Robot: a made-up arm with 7 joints.
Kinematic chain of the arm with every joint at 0, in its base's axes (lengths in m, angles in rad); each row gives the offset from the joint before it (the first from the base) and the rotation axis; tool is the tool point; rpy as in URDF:
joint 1: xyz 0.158 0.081 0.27 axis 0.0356 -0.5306 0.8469
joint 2: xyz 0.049 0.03 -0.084 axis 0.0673 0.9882 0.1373
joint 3: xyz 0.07 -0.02 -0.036 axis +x
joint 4: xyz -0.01 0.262 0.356 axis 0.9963 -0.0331 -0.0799
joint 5: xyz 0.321 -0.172 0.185 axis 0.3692 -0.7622 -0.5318
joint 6: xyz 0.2 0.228 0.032 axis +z
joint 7: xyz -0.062 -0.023 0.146 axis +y
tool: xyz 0.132 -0.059 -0.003 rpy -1.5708 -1.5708 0
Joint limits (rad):
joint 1: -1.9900..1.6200
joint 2: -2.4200..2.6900
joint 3: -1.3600..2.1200
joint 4: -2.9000..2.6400
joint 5: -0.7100..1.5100
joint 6: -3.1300..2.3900
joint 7: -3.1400..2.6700
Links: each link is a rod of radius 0.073 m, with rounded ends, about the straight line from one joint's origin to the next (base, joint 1, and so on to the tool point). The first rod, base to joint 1, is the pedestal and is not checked.
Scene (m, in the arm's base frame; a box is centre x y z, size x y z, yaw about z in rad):
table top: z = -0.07
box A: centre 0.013 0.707 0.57 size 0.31 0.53 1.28 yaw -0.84
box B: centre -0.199 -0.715 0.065 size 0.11 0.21 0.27 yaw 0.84
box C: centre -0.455 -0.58 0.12 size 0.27 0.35 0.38 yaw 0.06
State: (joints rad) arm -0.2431 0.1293 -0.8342 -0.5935 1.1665 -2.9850 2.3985
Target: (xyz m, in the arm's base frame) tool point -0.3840 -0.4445 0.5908
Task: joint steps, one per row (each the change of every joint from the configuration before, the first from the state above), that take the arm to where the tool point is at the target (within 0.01 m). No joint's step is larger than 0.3 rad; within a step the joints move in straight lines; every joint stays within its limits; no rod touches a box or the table.
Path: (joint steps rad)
1: 0.2285 -0.0091 0.2795 0.1448 -0.1665 -0.0274 -0.0414
2: 0.2286 -0.0090 0.2794 0.1449 -0.1665 -0.0274 -0.0415
3: 0.2285 -0.0091 0.2795 0.1448 -0.1665 -0.0274 -0.0414
4: 0.2757 -0.0968 0.2400 -0.0111 0.1210 -0.0127 0.1319
5: 0.2758 -0.0967 0.2400 -0.0112 0.1209 -0.0128 0.1320
6: 0.2757 -0.0967 0.2400 -0.0112 0.1210 -0.0127 0.1319
7: -0.1272 -0.2558 -0.2161 0.1866 0.1200 -0.0062 -0.0184
8: -0.1272 -0.2558 -0.2160 0.1866 0.1201 -0.0061 -0.0183
9: -0.1272 -0.2557 -0.2161 0.1866 0.1200 -0.0062 -0.0184
10: -0.1272 -0.2558 -0.2160 0.1866 0.1200 -0.0061 -0.0184

